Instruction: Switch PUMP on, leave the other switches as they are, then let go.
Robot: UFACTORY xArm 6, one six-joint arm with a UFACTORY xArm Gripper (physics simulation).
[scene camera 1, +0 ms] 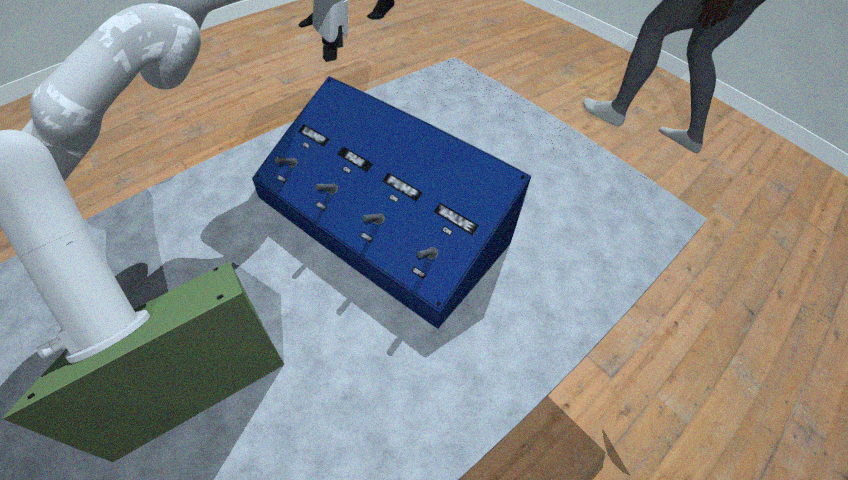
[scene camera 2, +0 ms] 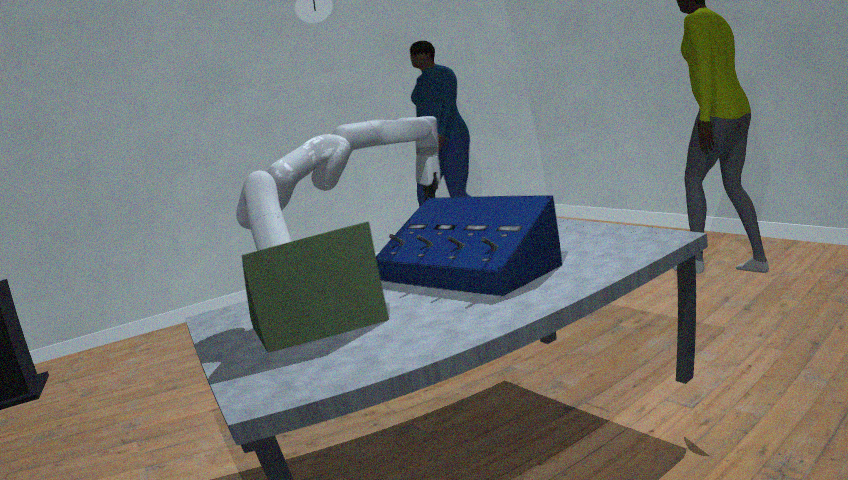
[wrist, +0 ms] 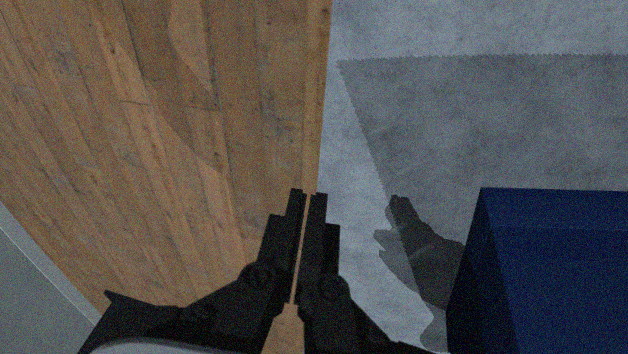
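Seen in the pictures: gripper, fingertip midpoint: (scene camera 1: 329,59) (wrist: 305,213); arm's base, origin of the base link: (scene camera 1: 110,338) (scene camera 2: 284,276).
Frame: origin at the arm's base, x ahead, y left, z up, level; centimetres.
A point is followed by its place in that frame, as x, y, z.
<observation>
The blue sloped panel (scene camera 1: 416,142) @[59.8, 0.6, 3.0] (scene camera 2: 476,208) @[58.6, 3.1, 2.6] (wrist: 565,280) @[59.9, 24.6, -3.8] carries four labelled switches in a row. The PUMP lever (scene camera 1: 373,218) @[44.6, -5.6, -2.1] (scene camera 2: 456,243) @[44.8, -5.4, -3.1] is third from the left, under the PUMP label (scene camera 1: 401,186) @[52.7, -3.5, -1.0]. It leans toward its lower mark, like the LAMP lever (scene camera 1: 286,161) @[40.8, 18.1, -2.5] (scene camera 2: 396,240) @[40.5, 18.4, -2.9], the FAN lever (scene camera 1: 326,188) @[42.6, 6.3, -2.4] (scene camera 2: 424,241) @[42.6, 6.5, -2.9] and the VALVE lever (scene camera 1: 427,253) @[46.4, -17.4, -1.9] (scene camera 2: 490,245) @[46.9, -17.0, -3.2]. My gripper (scene camera 1: 329,58) @[67.6, 42.5, 0.7] (wrist: 305,213) @[67.6, 42.5, 0.7] is shut and empty, pointing down behind the panel's rear left corner, apart from the levers. No levers show in the wrist view.
A green block (scene camera 1: 196,350) @[10.1, -11.8, 2.6] (scene camera 2: 315,285) @[3.8, -11.2, -1.5] under the arm's base stands left of the panel on the grey table (scene camera 1: 595,237) @[83.2, -31.6, -13.9] (scene camera 2: 333,380) @[-5.9, -36.3, -13.9]. In the wrist view the table's edge runs by my fingertips. Two people (scene camera 2: 443,101) (scene camera 2: 717,71) stand beyond the table.
</observation>
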